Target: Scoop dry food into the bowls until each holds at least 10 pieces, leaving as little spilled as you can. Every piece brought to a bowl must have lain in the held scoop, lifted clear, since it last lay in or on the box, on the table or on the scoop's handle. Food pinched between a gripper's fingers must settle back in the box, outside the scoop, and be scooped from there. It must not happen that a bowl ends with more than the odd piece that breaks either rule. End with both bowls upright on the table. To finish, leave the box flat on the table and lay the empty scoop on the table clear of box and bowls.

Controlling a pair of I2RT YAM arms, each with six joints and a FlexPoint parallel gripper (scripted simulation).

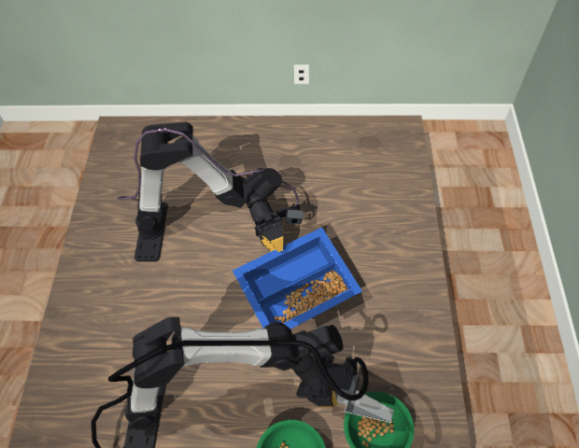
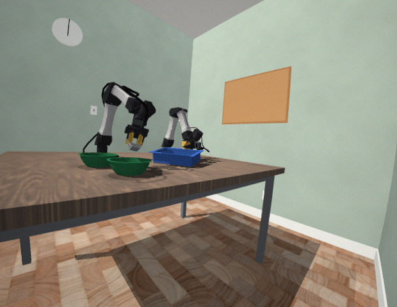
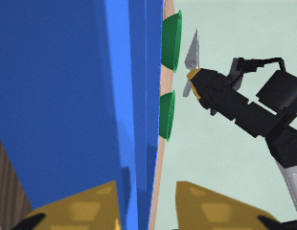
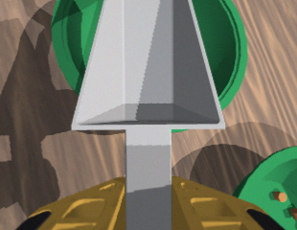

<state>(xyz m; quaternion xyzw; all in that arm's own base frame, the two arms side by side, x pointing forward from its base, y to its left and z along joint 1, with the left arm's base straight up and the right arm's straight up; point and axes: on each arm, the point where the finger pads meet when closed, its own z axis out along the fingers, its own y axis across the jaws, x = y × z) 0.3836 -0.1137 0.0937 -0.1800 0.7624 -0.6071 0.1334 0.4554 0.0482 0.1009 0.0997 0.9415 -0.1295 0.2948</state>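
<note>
Now: the grey scoop 40 mm ahead of my right hand and 20 mm to the right of it. Round my right hand: blue box (320 mm to the left, 50 mm below, 50 mm behind).
</note>
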